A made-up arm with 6 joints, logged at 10 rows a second.
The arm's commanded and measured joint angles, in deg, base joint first. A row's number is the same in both.
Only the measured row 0 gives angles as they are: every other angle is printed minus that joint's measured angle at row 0.
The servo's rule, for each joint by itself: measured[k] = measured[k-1] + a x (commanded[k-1-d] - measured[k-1]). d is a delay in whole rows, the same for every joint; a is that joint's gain. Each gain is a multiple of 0.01, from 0.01 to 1. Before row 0 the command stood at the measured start. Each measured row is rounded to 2 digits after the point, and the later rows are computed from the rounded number. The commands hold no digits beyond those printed.
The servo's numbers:
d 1
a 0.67 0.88 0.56 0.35 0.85 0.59
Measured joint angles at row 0:
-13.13 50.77 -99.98 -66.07 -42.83 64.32
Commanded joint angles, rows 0 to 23:
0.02 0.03 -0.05 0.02 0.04 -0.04
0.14 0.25 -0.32 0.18 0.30 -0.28
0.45 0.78 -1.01 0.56 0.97 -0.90
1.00 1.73 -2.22 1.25 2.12 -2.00
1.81 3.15 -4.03 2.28 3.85 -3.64
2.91 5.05 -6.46 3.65 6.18 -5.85
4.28 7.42 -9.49 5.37 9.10 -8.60
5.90 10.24 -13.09 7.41 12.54 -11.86
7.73 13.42 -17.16 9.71 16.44 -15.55
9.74 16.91 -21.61 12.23 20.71 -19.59
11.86 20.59 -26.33 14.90 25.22 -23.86
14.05 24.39 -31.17 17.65 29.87 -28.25
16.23 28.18 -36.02 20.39 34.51 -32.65
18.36 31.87 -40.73 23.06 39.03 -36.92
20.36 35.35 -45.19 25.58 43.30 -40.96
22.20 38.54 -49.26 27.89 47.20 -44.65
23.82 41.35 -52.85 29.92 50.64 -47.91
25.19 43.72 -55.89 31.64 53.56 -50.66
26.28 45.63 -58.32 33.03 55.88 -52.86
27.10 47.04 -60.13 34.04 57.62 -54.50
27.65 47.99 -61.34 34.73 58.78 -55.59
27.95 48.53 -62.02 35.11 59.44 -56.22
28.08 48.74 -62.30 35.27 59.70 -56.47
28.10 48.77 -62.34 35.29 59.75 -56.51
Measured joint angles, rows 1 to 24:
0.00 0.00 0.00 0.00 0.00 0.00
0.01 0.03 -0.03 0.01 0.03 -0.02
0.10 0.22 -0.19 0.07 0.26 -0.17
0.33 0.71 -0.65 0.24 0.86 -0.60
0.78 1.61 -1.53 0.59 1.93 -1.43
1.47 2.97 -2.93 1.18 3.56 -2.73
2.43 4.80 -4.91 2.04 5.79 -4.57
3.67 7.11 -7.47 3.21 8.60 -6.95
5.16 9.86 -10.62 4.68 11.95 -9.85
6.88 12.99 -14.28 6.44 15.77 -13.21
8.80 16.44 -18.38 8.47 19.97 -16.97
10.85 20.09 -22.83 10.72 24.43 -21.04
12.99 23.87 -27.50 13.15 29.05 -25.29
15.16 27.66 -32.27 15.68 33.69 -29.63
17.30 31.36 -37.01 18.26 38.23 -33.93
19.35 34.87 -41.59 20.82 42.54 -38.08
21.26 38.10 -45.89 23.29 46.50 -41.96
22.98 40.96 -49.79 25.61 50.02 -45.47
24.46 43.39 -53.21 27.72 53.03 -48.53
25.68 45.36 -56.07 29.58 55.45 -51.08
26.63 46.84 -58.34 31.14 57.29 -53.10
27.31 47.85 -60.02 32.40 58.56 -54.57
27.74 48.45 -61.14 33.35 59.31 -55.54
27.97 48.71 -61.79 34.02 59.64 -56.09

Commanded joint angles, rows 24 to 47:
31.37 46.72 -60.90 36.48 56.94 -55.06
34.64 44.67 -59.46 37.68 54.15 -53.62
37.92 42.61 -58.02 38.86 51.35 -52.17
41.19 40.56 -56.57 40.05 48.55 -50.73
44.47 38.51 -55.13 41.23 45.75 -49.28
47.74 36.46 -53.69 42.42 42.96 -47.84
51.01 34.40 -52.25 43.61 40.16 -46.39
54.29 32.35 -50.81 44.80 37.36 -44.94
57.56 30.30 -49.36 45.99 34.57 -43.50
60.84 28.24 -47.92 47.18 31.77 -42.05
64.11 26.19 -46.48 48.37 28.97 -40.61
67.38 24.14 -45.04 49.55 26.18 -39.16
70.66 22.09 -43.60 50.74 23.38 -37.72
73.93 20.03 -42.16 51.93 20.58 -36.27
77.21 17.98 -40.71 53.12 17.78 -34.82
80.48 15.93 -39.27 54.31 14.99 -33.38
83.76 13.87 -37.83 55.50 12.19 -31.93
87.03 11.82 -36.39 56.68 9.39 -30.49
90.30 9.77 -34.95 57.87 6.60 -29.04
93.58 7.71 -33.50 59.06 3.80 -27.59
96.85 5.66 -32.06 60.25 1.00 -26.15
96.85 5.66 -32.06 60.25 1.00 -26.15
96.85 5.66 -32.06 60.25 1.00 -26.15
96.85 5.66 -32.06 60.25 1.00 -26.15
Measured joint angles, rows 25 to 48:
28.06 48.76 -62.10 34.46 59.73 -56.34
30.28 46.96 -61.43 35.17 57.36 -55.58
33.20 44.94 -60.33 36.05 54.63 -54.42
36.36 42.89 -59.04 37.03 51.84 -53.09
39.60 40.84 -57.66 38.09 49.04 -51.70
42.86 38.79 -56.24 39.19 46.24 -50.27
46.13 36.74 -54.81 40.32 43.45 -48.84
49.40 34.68 -53.38 41.47 40.65 -47.39
52.68 32.63 -51.94 42.64 37.85 -45.94
55.95 30.58 -50.50 43.81 35.06 -44.50
59.23 28.52 -49.06 44.99 32.26 -43.05
62.50 26.47 -47.62 46.17 29.46 -41.61
65.77 24.42 -46.18 47.35 26.67 -40.16
69.05 22.37 -44.74 48.54 23.87 -38.72
72.32 20.31 -43.30 49.73 21.07 -37.27
75.60 18.26 -41.85 50.92 18.27 -35.82
78.87 16.21 -40.41 52.11 15.48 -34.38
82.15 14.15 -38.97 53.30 12.68 -32.93
85.42 12.10 -37.53 54.48 9.88 -31.49
88.69 10.05 -36.09 55.67 7.09 -30.04
91.97 7.99 -34.64 56.86 4.29 -28.59
95.24 5.94 -33.20 58.05 1.49 -27.15
96.32 5.69 -32.56 58.82 1.07 -26.56
96.68 5.66 -32.28 59.32 1.01 -26.32

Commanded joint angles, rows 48 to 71:
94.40 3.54 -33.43 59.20 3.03 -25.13
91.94 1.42 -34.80 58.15 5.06 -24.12
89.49 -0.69 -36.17 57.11 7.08 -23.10
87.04 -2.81 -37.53 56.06 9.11 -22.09
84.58 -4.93 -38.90 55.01 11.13 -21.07
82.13 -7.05 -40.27 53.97 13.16 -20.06
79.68 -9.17 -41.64 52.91 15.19 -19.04
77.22 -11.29 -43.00 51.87 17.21 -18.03
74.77 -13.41 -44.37 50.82 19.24 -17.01
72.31 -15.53 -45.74 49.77 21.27 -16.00
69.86 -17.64 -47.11 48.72 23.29 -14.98
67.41 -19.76 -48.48 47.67 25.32 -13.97
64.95 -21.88 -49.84 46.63 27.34 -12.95
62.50 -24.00 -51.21 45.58 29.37 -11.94
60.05 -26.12 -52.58 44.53 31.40 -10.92
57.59 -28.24 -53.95 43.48 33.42 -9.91
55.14 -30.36 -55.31 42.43 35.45 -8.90
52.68 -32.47 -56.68 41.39 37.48 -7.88
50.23 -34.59 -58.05 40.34 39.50 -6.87
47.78 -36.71 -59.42 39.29 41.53 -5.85
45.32 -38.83 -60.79 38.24 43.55 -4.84
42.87 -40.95 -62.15 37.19 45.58 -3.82
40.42 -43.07 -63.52 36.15 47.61 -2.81
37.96 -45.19 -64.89 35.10 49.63 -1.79
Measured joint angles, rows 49 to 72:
96.79 5.66 -32.16 59.65 1.00 -26.22
95.19 3.79 -32.87 59.49 2.73 -25.58
93.01 1.70 -33.95 59.02 4.71 -24.72
90.65 -0.40 -35.19 58.35 6.72 -23.76
88.23 -2.52 -36.50 57.55 8.75 -22.77
85.78 -4.64 -37.84 56.66 10.77 -21.77
83.33 -6.76 -39.20 55.72 12.80 -20.76
80.88 -8.88 -40.57 54.74 14.83 -19.75
78.43 -11.00 -41.93 53.74 16.85 -18.74
75.98 -13.12 -43.30 52.72 18.88 -17.72
73.52 -15.24 -44.67 51.69 20.91 -16.71
71.07 -17.35 -46.04 50.65 22.93 -15.69
68.62 -19.47 -47.41 49.61 24.96 -14.68
66.16 -21.59 -48.77 48.57 26.98 -13.66
63.71 -23.71 -50.14 47.52 29.01 -12.65
61.26 -25.83 -51.51 46.47 31.04 -11.63
58.80 -27.95 -52.88 45.42 33.06 -10.62
56.35 -30.07 -54.24 44.37 35.09 -9.61
53.89 -32.18 -55.61 43.33 37.12 -8.59
51.44 -34.30 -56.98 42.28 39.14 -7.58
48.99 -36.42 -58.35 41.23 41.17 -6.56
46.53 -38.54 -59.72 40.18 43.19 -5.55
44.08 -40.66 -61.08 39.13 45.22 -4.53
41.63 -42.78 -62.45 38.09 47.25 -3.52

